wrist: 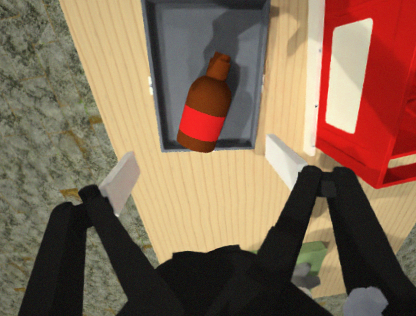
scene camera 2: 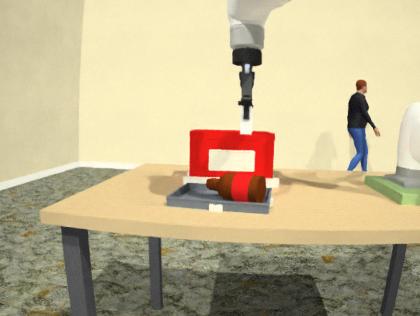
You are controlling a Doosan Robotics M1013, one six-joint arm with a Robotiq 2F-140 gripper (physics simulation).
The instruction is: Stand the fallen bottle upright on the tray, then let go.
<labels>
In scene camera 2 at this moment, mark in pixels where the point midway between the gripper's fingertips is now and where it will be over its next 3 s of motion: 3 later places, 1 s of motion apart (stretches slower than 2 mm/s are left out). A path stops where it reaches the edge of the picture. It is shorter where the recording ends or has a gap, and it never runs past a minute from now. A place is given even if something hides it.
My gripper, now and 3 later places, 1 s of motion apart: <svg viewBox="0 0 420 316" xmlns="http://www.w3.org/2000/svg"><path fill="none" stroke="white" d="M245 133L243 183L244 192L245 152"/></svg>
</labels>
